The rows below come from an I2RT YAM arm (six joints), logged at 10 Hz.
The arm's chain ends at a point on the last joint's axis. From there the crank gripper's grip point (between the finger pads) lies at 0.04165 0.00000 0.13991 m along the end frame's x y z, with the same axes.
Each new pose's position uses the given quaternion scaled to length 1; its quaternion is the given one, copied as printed.
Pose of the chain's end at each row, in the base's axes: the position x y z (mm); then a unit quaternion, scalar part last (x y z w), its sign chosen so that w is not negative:
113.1, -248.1, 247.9, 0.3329, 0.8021, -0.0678, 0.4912
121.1, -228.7, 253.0, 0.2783, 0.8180, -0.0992, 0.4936
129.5, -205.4, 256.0, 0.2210, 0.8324, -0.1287, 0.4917
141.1, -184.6, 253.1, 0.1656, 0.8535, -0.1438, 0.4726
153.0, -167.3, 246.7, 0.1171, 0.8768, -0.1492, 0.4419
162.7, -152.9, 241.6, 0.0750, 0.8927, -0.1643, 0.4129
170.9, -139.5, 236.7, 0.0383, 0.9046, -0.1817, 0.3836
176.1, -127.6, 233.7, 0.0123, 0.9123, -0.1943, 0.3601
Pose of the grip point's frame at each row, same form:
204.7, -289.6, 142.1, 0.3329, 0.8021, -0.0678, 0.4912
211.4, -275.0, 148.1, 0.2783, 0.8180, -0.0992, 0.4936
218.6, -255.7, 151.9, 0.2210, 0.8324, -0.1287, 0.4917
226.6, -234.7, 145.9, 0.1656, 0.8535, -0.1438, 0.4726
232.3, -215.3, 133.9, 0.1171, 0.8768, -0.1492, 0.4419
235.4, -202.7, 125.2, 0.0750, 0.8927, -0.1643, 0.4129
236.8, -192.5, 117.7, 0.0383, 0.9046, -0.1817, 0.3836
236.5, -183.3, 113.1, 0.0123, 0.9123, -0.1943, 0.3601

